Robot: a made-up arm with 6 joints.
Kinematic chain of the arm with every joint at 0, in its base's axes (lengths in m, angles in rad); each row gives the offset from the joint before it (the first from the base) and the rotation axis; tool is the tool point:
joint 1: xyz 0 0 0.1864 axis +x
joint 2: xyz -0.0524 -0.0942 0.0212 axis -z
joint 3: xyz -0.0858 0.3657 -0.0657 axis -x
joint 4: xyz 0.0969 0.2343 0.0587 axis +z
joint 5: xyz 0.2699 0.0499 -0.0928 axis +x
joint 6: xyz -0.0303 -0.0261 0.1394 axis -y
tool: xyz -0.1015 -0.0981 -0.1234
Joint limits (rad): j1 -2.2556..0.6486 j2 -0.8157..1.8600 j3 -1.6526..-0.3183 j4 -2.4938..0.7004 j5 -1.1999..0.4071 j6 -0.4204..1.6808
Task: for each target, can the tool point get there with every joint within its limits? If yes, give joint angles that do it. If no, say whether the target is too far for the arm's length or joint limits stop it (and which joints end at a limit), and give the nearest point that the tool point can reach.
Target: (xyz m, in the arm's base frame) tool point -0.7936 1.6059 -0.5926
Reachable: no: too far | nearest point -0.3812 0.6631 -0.1352 | short by 1.126 m
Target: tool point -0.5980 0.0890 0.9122
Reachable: no: joint limits stop it (at a limit: joint 1, joint 2, joint 4, joint 5, joint 6) | nearest point -0.3748 0.2305 0.8247 | short by 0.278 m
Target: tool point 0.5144 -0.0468 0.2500
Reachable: yes | joints -0.4057 1.0513 -0.8331 -0.0111 -0.0637 0.7440
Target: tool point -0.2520 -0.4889 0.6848
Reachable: no: joint limits stop it (at a limit: joint 2, joint 3, joint 5, joint 6) | nearest point 0.0704 -0.4224 0.6170 | short by 0.336 m
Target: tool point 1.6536 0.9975 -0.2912
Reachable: no: too far | nearest point 0.6851 0.3751 0.0068 | short by 1.189 m
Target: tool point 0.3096 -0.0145 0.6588
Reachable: yes | joints -0.9058 1.4256 -1.5412 0.3668 -0.7469 1.3279
